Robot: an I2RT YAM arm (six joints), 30 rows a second.
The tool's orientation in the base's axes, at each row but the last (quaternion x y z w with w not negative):
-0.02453 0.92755 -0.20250 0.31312
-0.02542 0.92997 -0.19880 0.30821
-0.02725 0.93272 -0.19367 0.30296
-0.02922 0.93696 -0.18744 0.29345
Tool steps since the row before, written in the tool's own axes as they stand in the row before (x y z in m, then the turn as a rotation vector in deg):
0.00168 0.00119 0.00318 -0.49 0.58 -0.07
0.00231 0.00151 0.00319 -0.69 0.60 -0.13
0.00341 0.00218 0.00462 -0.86 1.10 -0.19
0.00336 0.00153 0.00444 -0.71 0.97 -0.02
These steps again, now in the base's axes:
0.00063 -0.00034 -0.00372 0.40 0.64 0.10
0.00011 -0.00013 -0.00421 0.53 0.72 0.25
0.00003 -0.00015 -0.00614 0.66 1.23 0.20
-0.00020 -0.00062 -0.00574 0.63 1.02 0.04

